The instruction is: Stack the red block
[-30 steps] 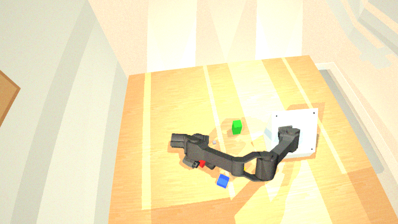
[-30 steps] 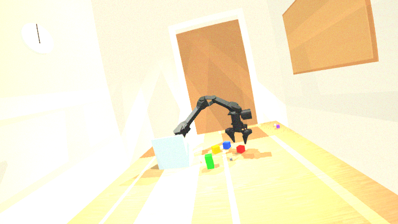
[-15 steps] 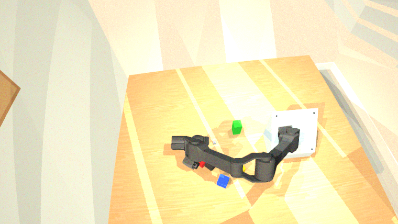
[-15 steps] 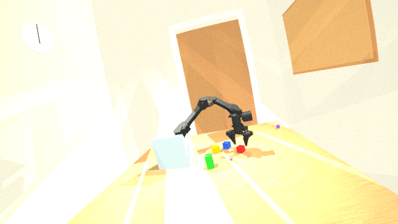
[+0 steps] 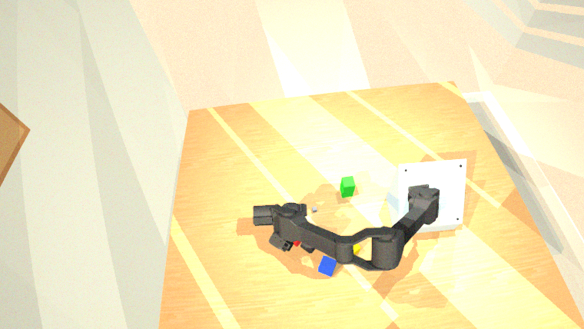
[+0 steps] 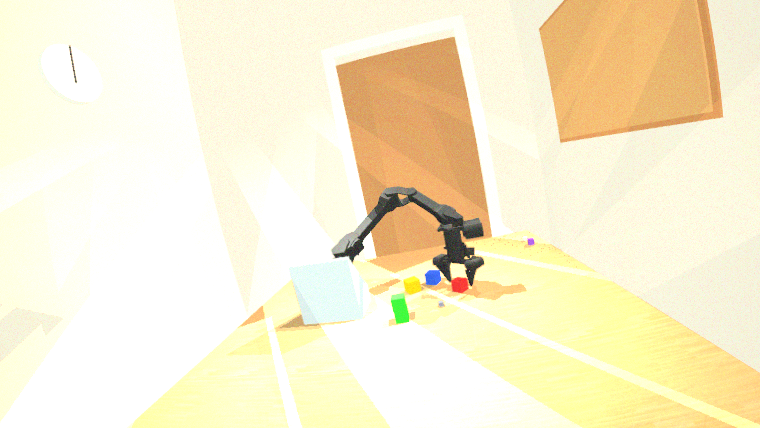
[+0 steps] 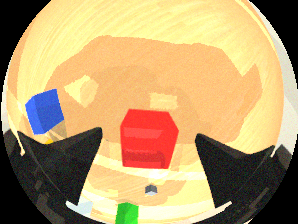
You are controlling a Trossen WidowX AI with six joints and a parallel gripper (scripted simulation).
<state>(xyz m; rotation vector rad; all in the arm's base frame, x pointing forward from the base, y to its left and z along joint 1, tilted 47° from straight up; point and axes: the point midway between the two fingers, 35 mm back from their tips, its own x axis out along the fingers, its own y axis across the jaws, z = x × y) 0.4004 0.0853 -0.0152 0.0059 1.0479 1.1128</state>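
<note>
Right now my gripper tip is right at the red block. Round my gripper tip: tiny grey piece (80 mm behind, 100 mm to the right, 10 mm below); yellow block (180 mm behind, 60 mm to the left); blue block (100 mm behind, 110 mm to the left).
</note>
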